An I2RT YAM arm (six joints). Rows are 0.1 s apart.
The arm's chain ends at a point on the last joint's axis. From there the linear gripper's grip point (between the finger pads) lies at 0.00 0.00 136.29 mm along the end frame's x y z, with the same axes.
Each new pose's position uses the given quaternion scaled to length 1; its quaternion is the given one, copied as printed.
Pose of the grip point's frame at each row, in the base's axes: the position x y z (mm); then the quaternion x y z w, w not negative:
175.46, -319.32, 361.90, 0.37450, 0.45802, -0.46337, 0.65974
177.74, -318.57, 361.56, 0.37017, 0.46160, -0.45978, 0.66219
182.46, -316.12, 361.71, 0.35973, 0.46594, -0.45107, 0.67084
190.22, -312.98, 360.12, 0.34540, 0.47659, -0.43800, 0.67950
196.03, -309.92, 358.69, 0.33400, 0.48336, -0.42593, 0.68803
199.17, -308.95, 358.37, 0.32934, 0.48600, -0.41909, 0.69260
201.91, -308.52, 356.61, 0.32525, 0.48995, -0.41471, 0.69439
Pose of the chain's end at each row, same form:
140.39, -194.12, 321.02, 0.37450, 0.45802, -0.46337, 0.65974
140.81, -193.90, 320.70, 0.37017, 0.46160, -0.45978, 0.66219
141.49, -193.05, 319.87, 0.35973, 0.46594, -0.45107, 0.67084
143.18, -192.11, 318.26, 0.34540, 0.47659, -0.43800, 0.67950
144.16, -191.16, 316.49, 0.33400, 0.48336, -0.42593, 0.68803
145.04, -191.25, 316.03, 0.32934, 0.48600, -0.41909, 0.69260
145.94, -191.57, 314.59, 0.32525, 0.48995, -0.41471, 0.69439

